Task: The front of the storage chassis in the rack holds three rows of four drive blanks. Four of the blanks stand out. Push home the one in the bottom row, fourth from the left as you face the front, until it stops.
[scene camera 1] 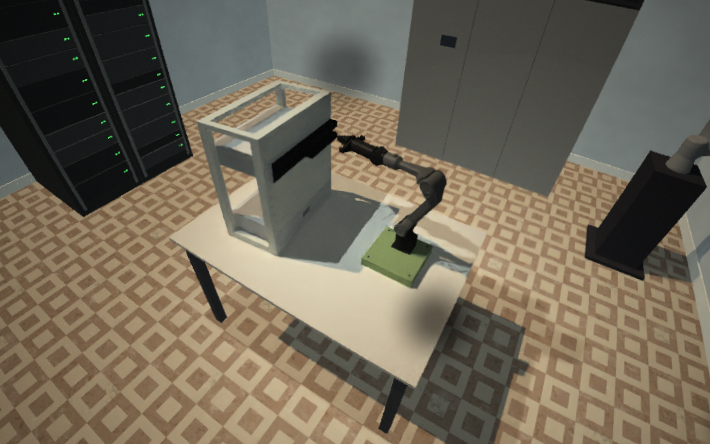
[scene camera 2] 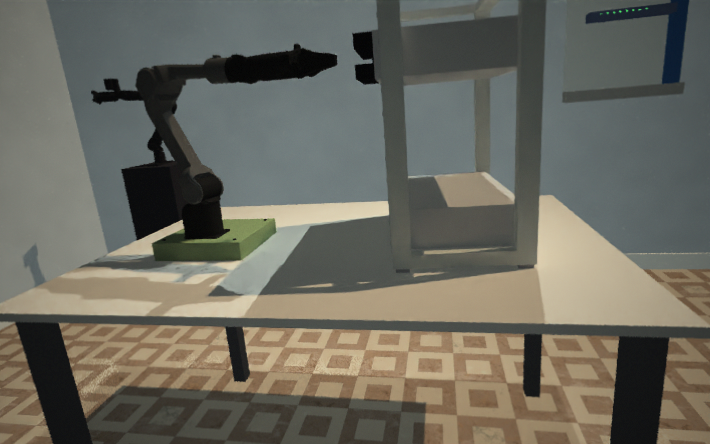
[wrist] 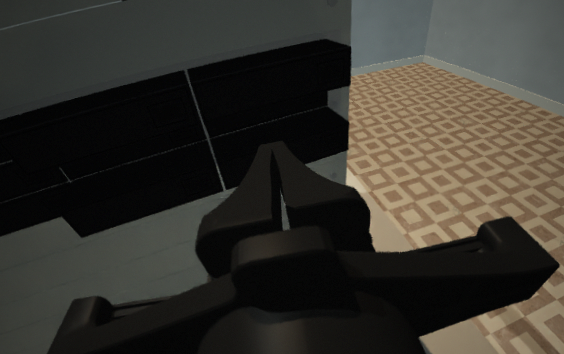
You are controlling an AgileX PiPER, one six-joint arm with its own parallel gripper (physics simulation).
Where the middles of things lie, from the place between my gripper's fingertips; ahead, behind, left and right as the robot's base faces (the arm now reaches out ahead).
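Scene:
Relative to the pale rack point(scene camera 2: 472, 209), my hand is 15 cm higher than it, 16 cm to the right of it and 22 cm short of it.

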